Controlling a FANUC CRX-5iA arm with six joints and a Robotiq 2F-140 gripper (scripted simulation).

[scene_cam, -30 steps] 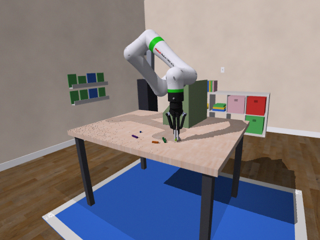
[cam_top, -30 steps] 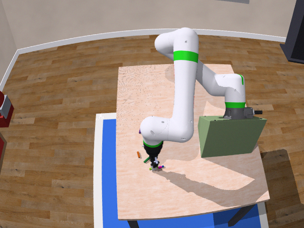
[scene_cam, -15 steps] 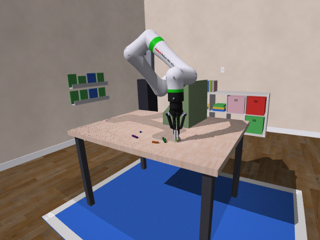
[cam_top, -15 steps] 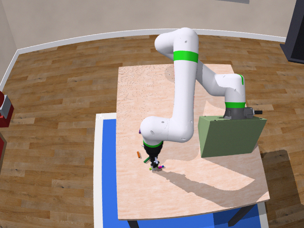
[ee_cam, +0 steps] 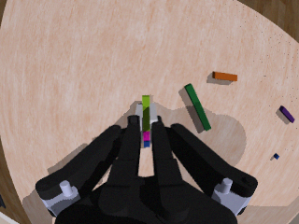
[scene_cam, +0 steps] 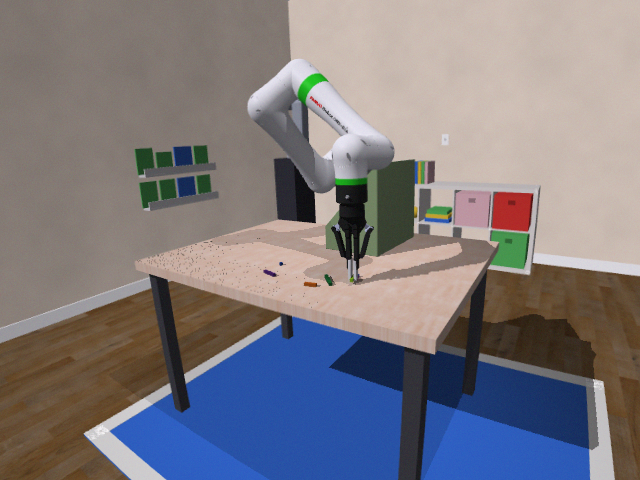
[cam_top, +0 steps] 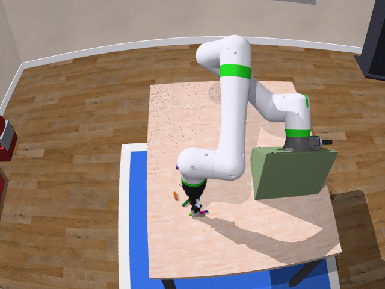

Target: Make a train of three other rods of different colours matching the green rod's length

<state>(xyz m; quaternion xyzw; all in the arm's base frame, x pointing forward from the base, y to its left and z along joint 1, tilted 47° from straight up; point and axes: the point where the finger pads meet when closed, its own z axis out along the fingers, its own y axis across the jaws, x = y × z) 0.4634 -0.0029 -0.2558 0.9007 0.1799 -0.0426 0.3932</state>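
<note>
Right now the magenta rod is 30 mm behind my hand, 10 mm to the right of it and 40 mm below it. Also, from my hand: lime rod: 30 mm below; then orange rod: 90 mm ahead, 90 mm to the right, 40 mm below; then green rod: 30 mm ahead, 70 mm to the right, 40 mm below.
</note>
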